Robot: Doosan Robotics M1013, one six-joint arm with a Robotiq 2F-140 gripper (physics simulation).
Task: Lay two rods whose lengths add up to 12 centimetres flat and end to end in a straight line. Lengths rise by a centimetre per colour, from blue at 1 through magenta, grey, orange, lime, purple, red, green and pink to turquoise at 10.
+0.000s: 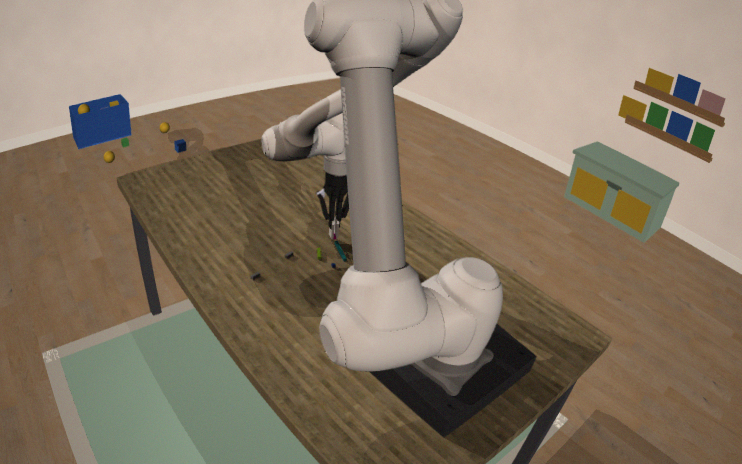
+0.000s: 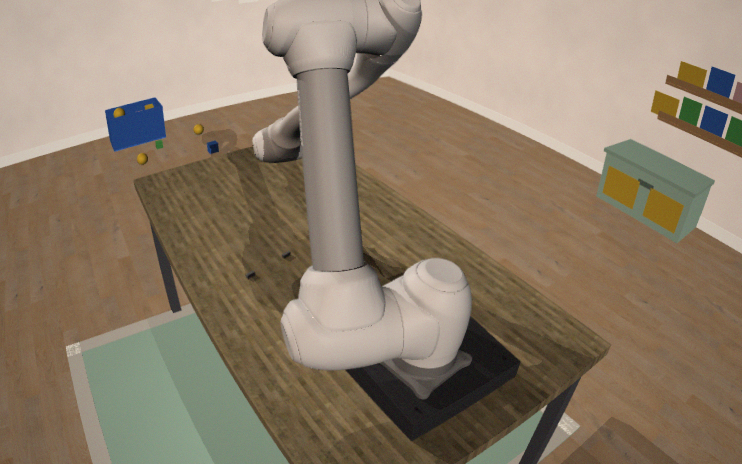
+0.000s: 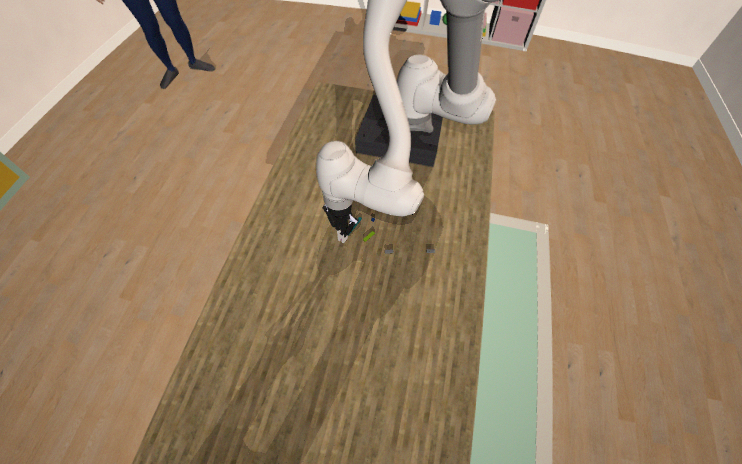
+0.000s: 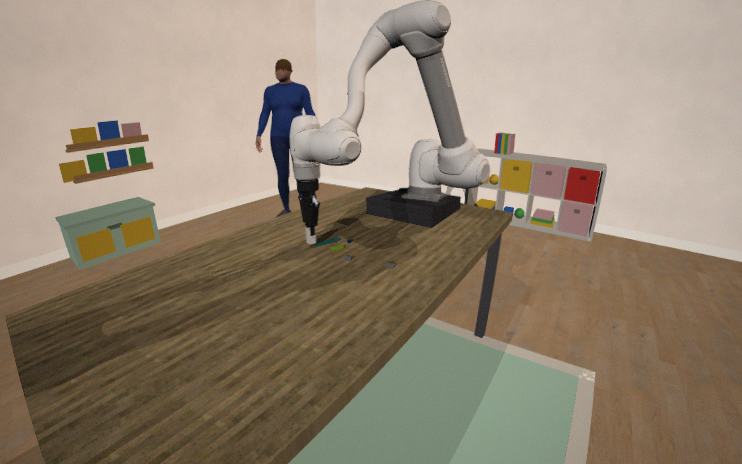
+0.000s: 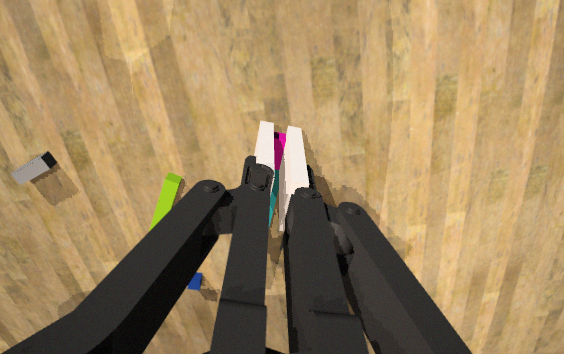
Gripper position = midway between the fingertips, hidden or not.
Observation:
I see my gripper (image 1: 333,236), a lime rod (image 5: 172,181) and a grey rod (image 5: 44,162).
My gripper also shows in image 4 (image 4: 311,242) and in image 5 (image 5: 276,145).

